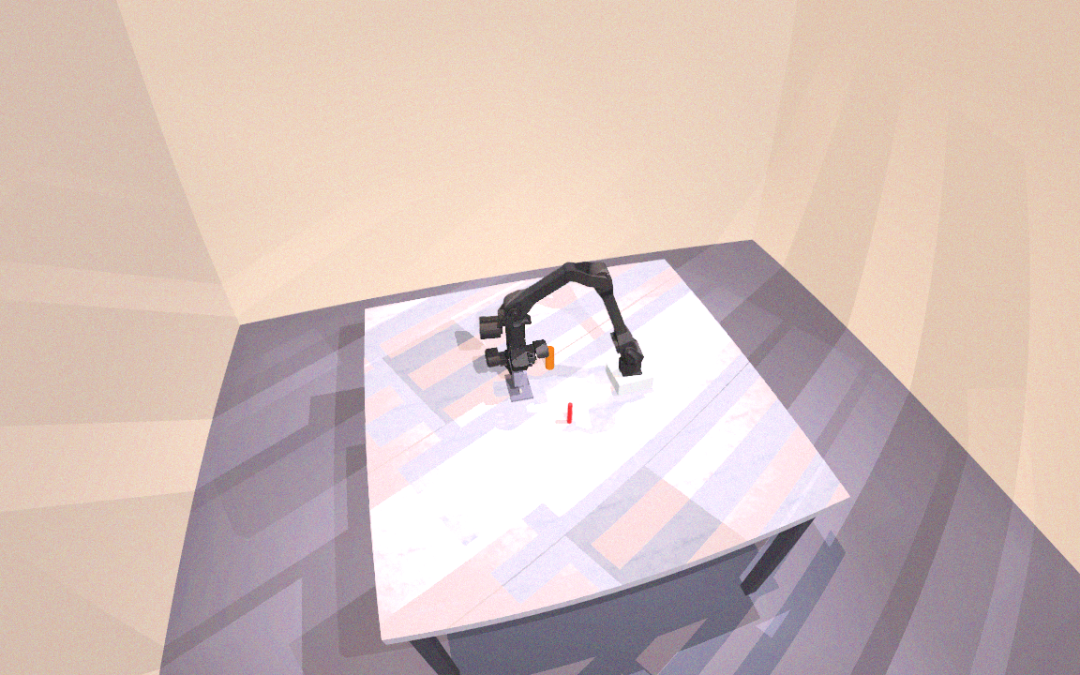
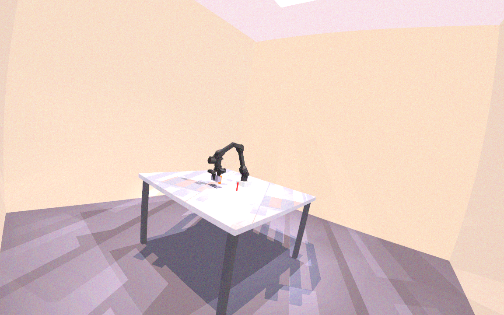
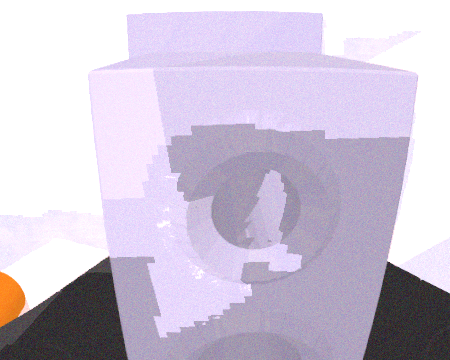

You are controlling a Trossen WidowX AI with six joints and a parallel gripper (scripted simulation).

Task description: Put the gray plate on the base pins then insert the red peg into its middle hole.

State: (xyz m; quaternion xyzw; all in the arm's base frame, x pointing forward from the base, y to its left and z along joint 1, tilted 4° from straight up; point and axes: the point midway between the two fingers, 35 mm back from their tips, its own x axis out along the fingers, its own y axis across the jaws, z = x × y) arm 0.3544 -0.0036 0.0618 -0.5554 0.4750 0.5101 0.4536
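My gripper tip is 50 mm above the base. Round my gripper tip: red peg (140 mm behind, 160 mm to the left, 20 mm below); orange cylinder (110 mm behind, 80 mm to the right, 20 mm below); gray plate (30 mm above).
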